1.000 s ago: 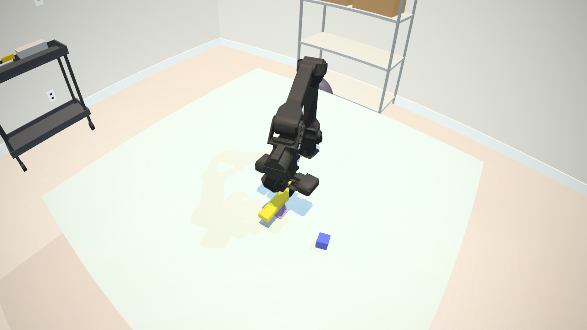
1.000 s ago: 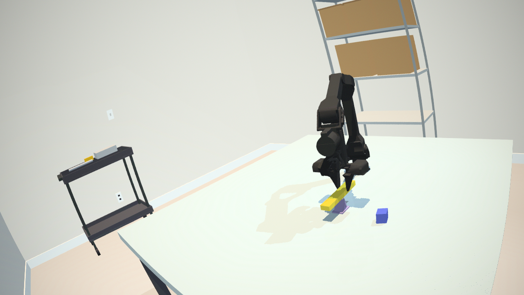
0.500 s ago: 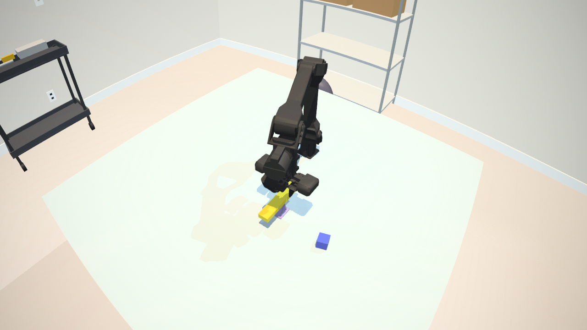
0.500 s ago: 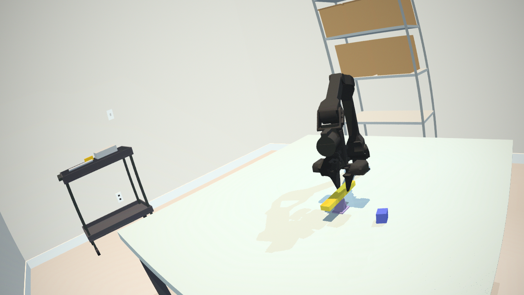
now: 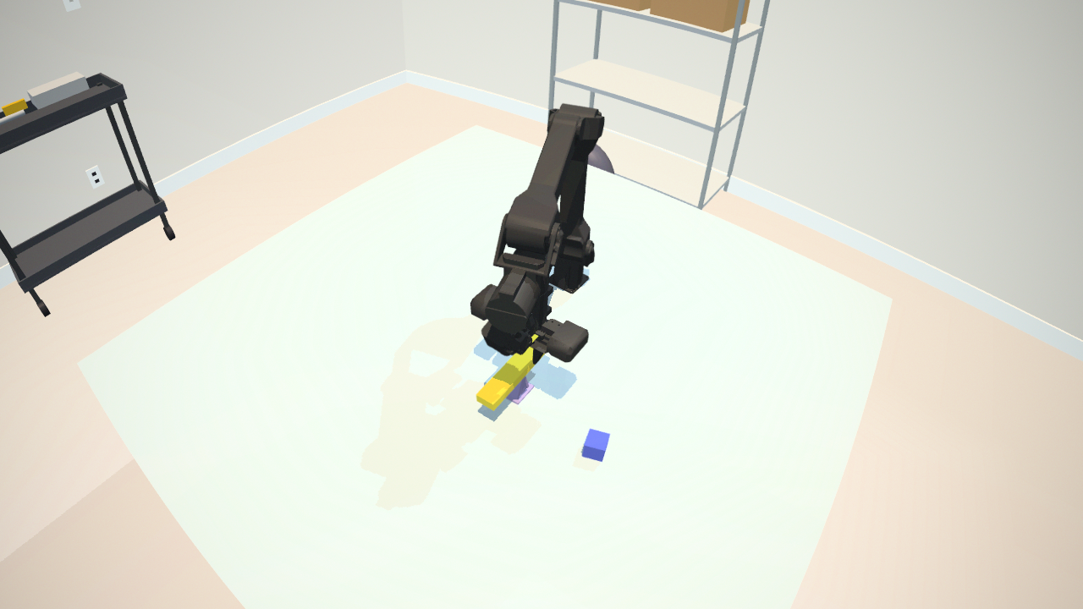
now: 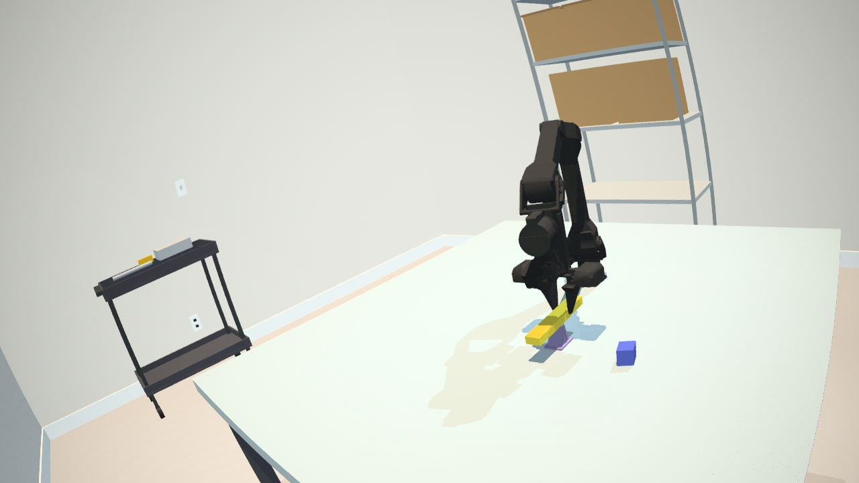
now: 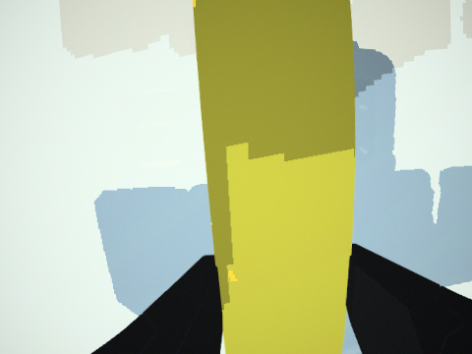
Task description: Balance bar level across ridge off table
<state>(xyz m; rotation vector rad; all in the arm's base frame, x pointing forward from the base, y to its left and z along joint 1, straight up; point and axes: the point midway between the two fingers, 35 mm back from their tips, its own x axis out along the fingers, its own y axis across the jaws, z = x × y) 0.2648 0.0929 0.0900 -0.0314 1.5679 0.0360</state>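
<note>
The yellow bar lies 30 mm ahead of my gripper tip. Round my gripper tip: blue cube (170 mm to the left, 50 mm ahead, 40 mm below).
</note>
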